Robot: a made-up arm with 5 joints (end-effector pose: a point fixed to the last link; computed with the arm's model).
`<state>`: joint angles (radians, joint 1 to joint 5).
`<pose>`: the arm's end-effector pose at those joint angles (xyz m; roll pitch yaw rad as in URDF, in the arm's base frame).
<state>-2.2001 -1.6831 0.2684 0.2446 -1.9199</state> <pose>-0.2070 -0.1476 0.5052 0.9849 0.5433 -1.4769</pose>
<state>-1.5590 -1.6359 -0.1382 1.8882 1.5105</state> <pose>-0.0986 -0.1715 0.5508 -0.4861 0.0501 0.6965</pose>
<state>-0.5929 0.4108 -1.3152 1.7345 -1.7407</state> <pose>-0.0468 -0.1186 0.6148 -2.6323 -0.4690 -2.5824</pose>
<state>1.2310 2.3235 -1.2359 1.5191 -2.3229</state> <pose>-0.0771 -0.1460 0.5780 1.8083 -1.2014 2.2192</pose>
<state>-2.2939 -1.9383 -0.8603 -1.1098 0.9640</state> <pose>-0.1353 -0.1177 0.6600 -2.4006 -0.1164 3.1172</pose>
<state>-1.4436 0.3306 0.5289 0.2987 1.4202</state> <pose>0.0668 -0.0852 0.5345 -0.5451 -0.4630 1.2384</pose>
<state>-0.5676 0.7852 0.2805 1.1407 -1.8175</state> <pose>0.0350 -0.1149 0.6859 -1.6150 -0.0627 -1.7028</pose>
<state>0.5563 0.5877 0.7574 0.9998 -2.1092</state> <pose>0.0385 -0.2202 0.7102 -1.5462 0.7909 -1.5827</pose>
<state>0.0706 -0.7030 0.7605 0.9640 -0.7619</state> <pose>-0.0243 -0.0598 0.6906 -0.4338 -0.2627 0.2242</pose>
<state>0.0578 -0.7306 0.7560 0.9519 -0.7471</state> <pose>-0.0263 -0.0570 0.6889 -0.4438 -0.2678 0.2695</pose>
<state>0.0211 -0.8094 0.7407 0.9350 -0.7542</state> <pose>-0.0328 -0.0497 0.6852 -0.5019 -0.2408 0.3798</pose>
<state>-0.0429 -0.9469 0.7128 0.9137 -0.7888</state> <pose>-0.0453 -0.0389 0.6785 -0.6067 -0.1622 0.5553</pose>
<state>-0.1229 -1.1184 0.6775 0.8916 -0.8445</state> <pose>-0.0624 -0.0286 0.6696 -0.7237 -0.0346 0.7532</pose>
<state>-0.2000 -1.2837 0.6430 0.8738 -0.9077</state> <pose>-0.0797 -0.0224 0.6610 -0.8191 0.1090 0.9263</pose>
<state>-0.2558 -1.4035 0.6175 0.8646 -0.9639</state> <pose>-0.0927 -0.0200 0.6552 -0.8820 0.2240 1.0415</pose>
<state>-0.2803 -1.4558 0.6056 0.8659 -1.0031</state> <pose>-0.0984 -0.0194 0.6531 -0.9188 0.2833 1.0819</pose>
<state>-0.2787 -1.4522 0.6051 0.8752 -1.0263</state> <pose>-0.0982 -0.0191 0.6538 -0.9394 0.2942 1.0621</pose>
